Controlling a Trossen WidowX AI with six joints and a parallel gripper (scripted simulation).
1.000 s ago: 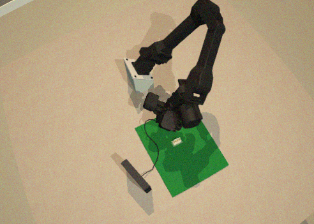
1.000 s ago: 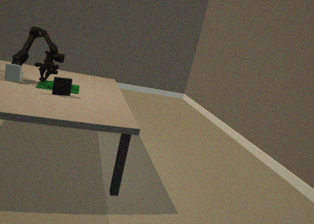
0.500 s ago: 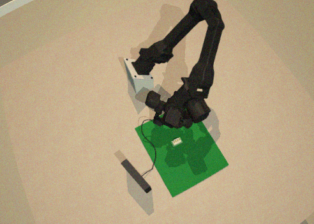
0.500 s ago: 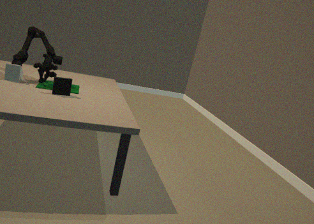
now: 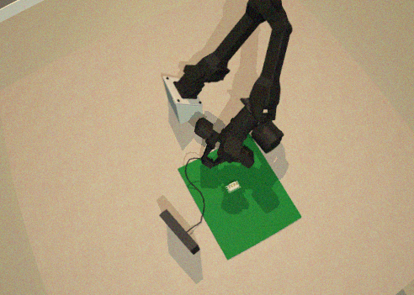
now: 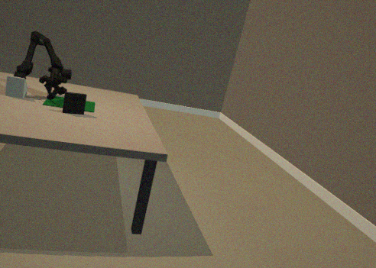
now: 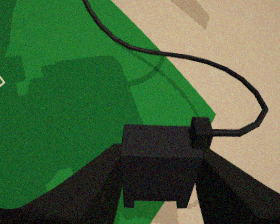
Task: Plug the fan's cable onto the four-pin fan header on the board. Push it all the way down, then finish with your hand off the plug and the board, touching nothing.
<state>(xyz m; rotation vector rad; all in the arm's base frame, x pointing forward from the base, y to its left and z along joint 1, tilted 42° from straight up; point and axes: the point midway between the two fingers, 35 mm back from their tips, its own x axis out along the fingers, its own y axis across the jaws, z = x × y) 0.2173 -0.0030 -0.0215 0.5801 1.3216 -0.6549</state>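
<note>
My gripper tip is 9 cm short of the white four-pin header, 4 cm to the right of it and 4 cm above it. Also, from my gripper tip: dark fan 15 cm ahead, 14 cm to the right, 2 cm above; dark fan plug 1 cm behind; green board 12 cm ahead, 4 cm to the left, 5 cm below.
</note>
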